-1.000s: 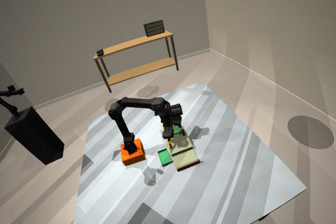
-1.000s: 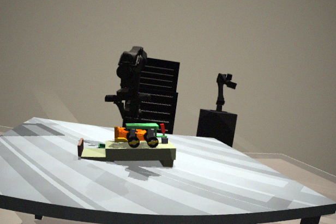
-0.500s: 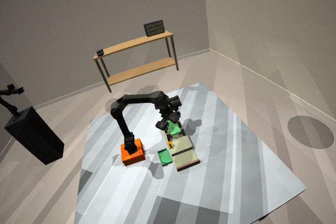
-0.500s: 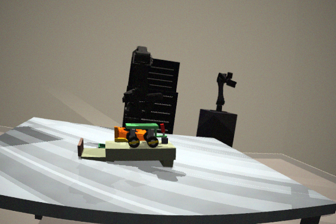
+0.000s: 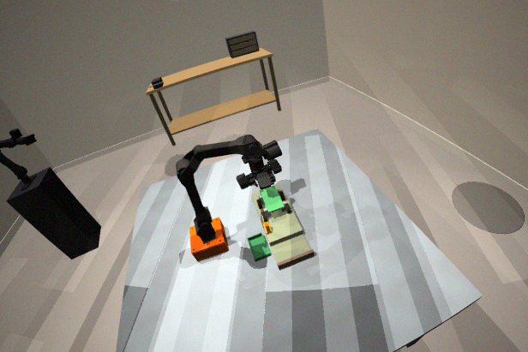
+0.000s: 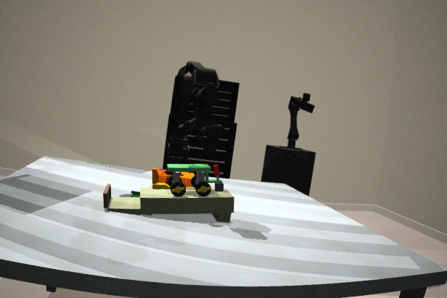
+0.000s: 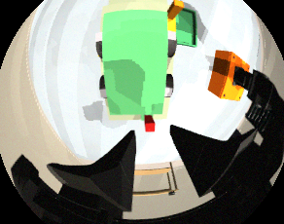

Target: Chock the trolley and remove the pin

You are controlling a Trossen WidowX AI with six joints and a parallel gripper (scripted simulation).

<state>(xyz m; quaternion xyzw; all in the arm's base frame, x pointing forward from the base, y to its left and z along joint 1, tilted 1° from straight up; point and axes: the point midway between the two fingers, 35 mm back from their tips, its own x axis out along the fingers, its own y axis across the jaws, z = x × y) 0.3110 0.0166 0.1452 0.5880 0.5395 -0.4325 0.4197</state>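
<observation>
Now: the red-headed stop pin 60 mm below my gripper tip and 30 mm to the left of it. The rest, counted from my gripper tip: green-topped trolley 80 mm below, 60 mm to the right, 10 mm ahead; then yellow chock 130 mm to the right, 110 mm below, 70 mm behind; then pale ramp 140 mm below, 70 mm to the right, 10 mm ahead.
</observation>
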